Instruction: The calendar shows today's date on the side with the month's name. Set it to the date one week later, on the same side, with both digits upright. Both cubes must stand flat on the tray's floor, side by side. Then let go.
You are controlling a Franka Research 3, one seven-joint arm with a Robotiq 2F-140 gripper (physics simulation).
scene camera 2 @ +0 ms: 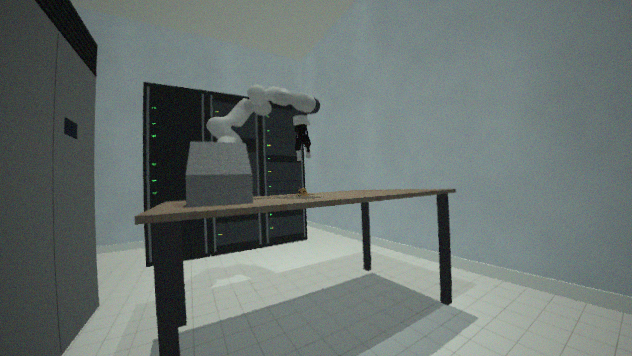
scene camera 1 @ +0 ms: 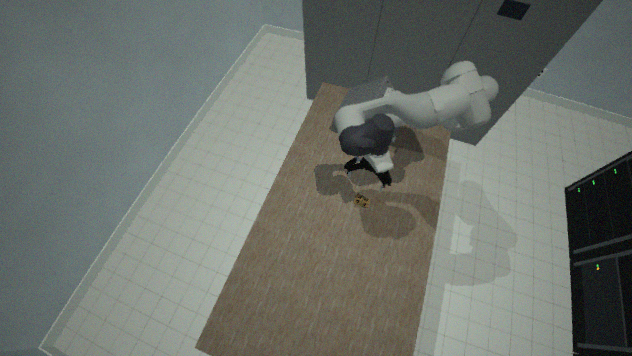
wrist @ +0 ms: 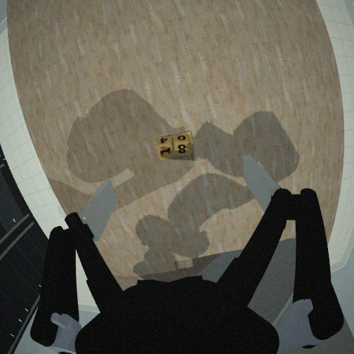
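The calendar is a small yellow-brown block on the table. In the wrist view, its left cube shows a 4 in the upper row and a 1 in the lower row. Its right cube shows a 0 above an 8. The cubes sit side by side, apparently touching and level. The digits are small, so I cannot tell for sure which way up they are. The tray's floor and the month's name cannot be made out. My gripper is wide open and empty, well above the calendar.
The brown table carries the calendar and the grey block under the arm's base. A grey cabinet stands at the base end. Dark server racks stand beyond one long side. Arm shadows fall around the calendar.
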